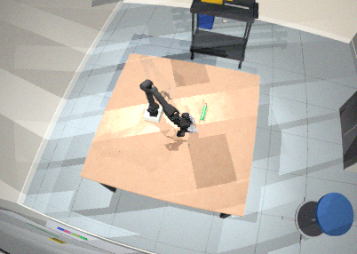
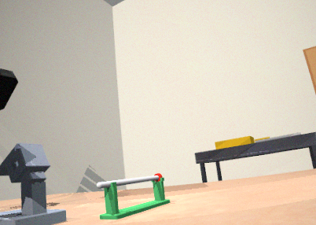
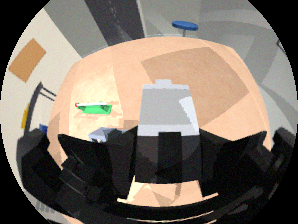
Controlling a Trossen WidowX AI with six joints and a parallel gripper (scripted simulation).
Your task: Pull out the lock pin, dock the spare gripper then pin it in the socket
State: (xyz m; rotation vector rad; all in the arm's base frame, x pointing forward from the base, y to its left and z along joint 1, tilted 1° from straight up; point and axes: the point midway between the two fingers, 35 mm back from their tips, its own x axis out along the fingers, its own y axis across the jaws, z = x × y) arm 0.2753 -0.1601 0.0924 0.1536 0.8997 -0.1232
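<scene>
Now: the socket 11 cm to the left of my gripper tip, 7 cm below it and 2 cm behind it. The rest, counted from my gripper tip: spare gripper 1 cm ahead, 1 cm above; green cradle 21 cm to the left, 11 cm ahead, 10 cm below.
</scene>
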